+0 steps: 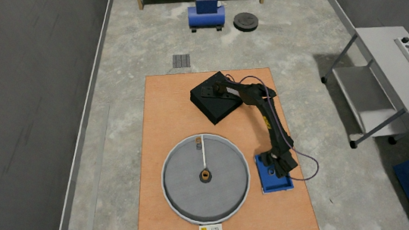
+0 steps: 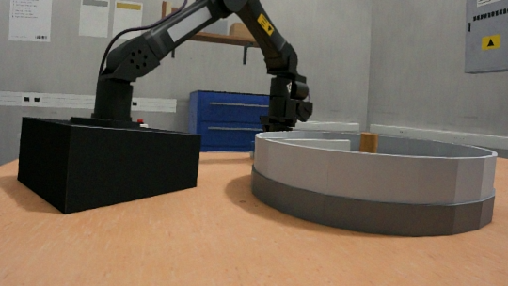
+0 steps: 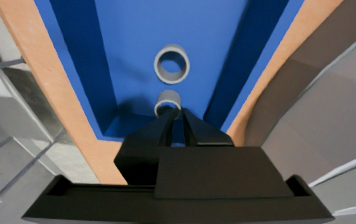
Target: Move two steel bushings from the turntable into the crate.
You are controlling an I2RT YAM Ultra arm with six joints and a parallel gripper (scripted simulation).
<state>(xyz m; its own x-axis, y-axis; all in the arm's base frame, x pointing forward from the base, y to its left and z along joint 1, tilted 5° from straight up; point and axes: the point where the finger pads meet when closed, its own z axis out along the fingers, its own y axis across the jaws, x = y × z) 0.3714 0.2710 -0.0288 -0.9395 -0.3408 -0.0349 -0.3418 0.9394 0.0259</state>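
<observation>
Now: the blue crate 50 mm ahead of my hand, 30 mm to the left of it and 10 mm below it. Round my hand: grey turntable (100 mm ahead, 310 mm to the right, 10 mm above).
</observation>
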